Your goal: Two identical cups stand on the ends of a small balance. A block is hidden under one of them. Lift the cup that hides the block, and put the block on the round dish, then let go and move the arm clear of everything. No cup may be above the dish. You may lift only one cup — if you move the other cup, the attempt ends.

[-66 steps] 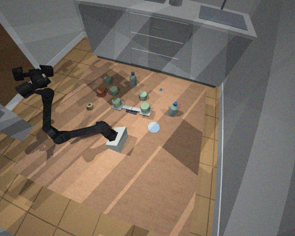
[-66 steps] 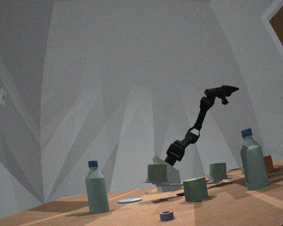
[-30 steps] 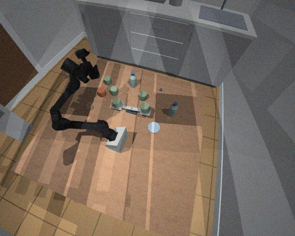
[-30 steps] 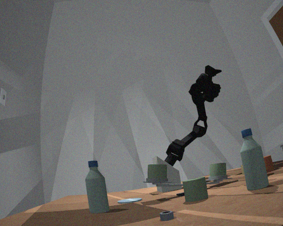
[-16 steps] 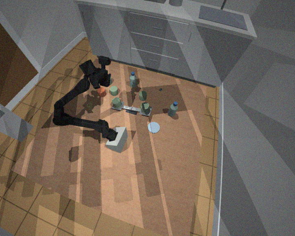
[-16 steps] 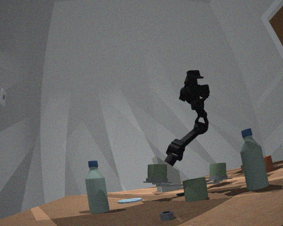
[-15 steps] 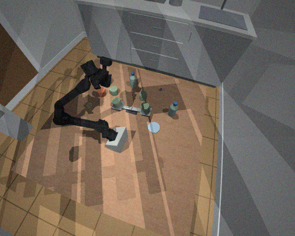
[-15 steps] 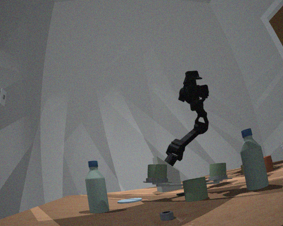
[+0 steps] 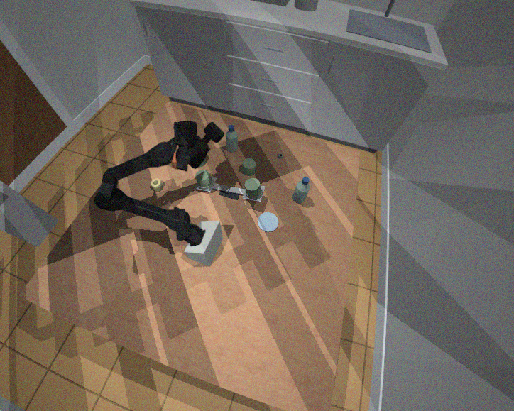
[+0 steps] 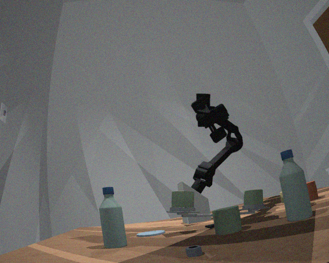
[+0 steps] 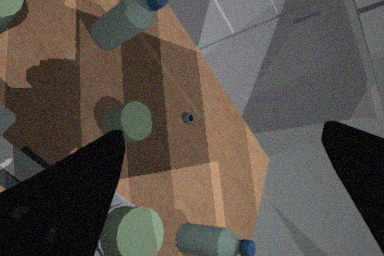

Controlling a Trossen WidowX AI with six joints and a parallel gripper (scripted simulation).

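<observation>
My gripper tip is 30 cm above the green cup, 11 cm to the right of it and 1 cm short of it. From my gripper tip the other things lie so: orange cup (32 cm below, 29 cm to the left, 12 cm ahead); pale blue round dish (36 cm below, 27 cm to the right, 12 cm behind); grey block (32 cm below, 9 cm to the left, 1 cm ahead).
</observation>
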